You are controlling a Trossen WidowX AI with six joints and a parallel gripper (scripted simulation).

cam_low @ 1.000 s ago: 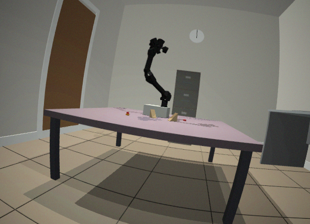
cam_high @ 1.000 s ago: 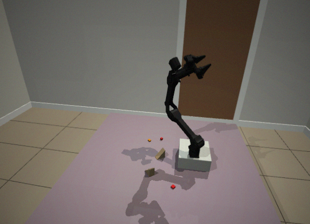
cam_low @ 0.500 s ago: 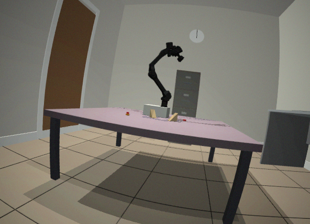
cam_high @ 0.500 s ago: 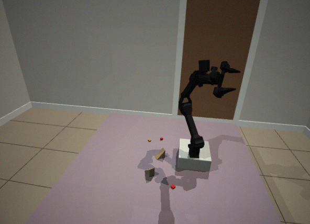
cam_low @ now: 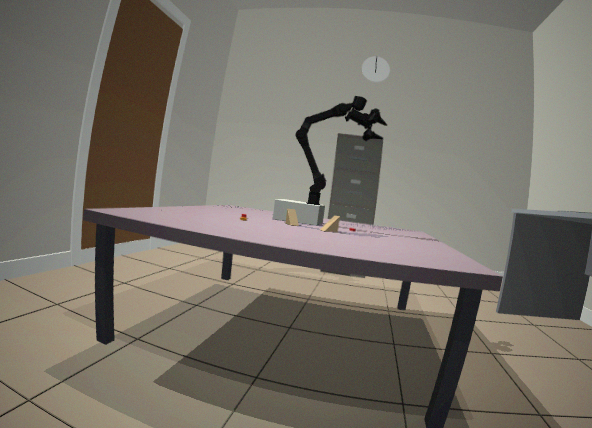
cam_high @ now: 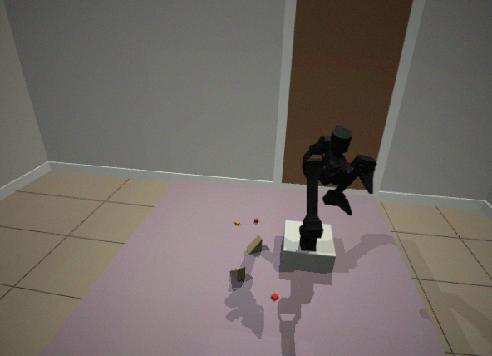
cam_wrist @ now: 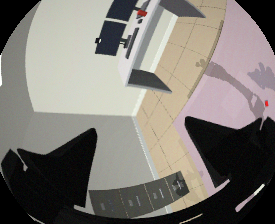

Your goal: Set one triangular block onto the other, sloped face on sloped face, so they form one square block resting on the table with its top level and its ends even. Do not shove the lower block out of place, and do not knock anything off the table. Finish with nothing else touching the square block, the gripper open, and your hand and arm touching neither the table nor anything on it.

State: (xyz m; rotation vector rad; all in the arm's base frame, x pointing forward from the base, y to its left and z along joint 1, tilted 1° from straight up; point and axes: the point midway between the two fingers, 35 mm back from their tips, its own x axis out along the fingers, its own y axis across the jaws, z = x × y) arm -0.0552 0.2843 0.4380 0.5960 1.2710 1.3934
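Now: gripper tip 500 mm above the triangular block, 350 mm short of it and 200 mm to the left of it. From my gripper tip the other things lie so: orange cube (570 mm to the right, 510 mm below, 400 mm ahead).
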